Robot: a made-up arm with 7 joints.
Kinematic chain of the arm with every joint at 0, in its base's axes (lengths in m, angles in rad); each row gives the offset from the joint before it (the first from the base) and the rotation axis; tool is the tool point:
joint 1: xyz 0 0 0.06 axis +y
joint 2: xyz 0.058 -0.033 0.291 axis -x
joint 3: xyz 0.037 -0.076 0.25 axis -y
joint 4: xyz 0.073 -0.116 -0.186 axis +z
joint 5: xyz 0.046 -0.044 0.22 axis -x
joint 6: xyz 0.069 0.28 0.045 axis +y
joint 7: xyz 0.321 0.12 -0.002 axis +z
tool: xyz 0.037 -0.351 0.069
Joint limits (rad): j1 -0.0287..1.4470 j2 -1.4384..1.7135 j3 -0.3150..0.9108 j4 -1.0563..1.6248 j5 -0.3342..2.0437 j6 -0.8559..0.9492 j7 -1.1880..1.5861
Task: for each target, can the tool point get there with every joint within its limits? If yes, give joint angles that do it. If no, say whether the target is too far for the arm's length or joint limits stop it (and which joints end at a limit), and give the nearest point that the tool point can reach.
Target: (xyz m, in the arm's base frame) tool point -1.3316 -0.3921 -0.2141
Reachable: no: joint limits stop it (at a limit: joint 1, joint 5, joint 7) | nearest point -0.7246 -0.2588 -0.1431 | short by 0.626 m
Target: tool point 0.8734 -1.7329 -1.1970
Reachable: no: too far | nearest point 0.6280 -1.0427 -0.6078 | short by 0.940 m
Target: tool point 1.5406 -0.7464 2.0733
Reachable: no: too far | nearest point 0.9225 -0.4225 1.2655 | short by 1.068 m
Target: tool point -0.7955 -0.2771 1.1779
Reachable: no: joint limits stop it (at a limit: joint 1, joint 4, joint 5, joint 6, joint 7) | nearest point -0.5667 -0.2331 1.0314 | short by 0.275 m
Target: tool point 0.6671 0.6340 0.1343
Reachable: yes | joints 0.6998 0.5569 0.6252 0.7049 0.8879 -0.1592 0.8993
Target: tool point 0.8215 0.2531 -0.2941
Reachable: yes | joints 1.2853 1.4683 0.2696 -0.1798 1.0294 0.6066 -0.0578
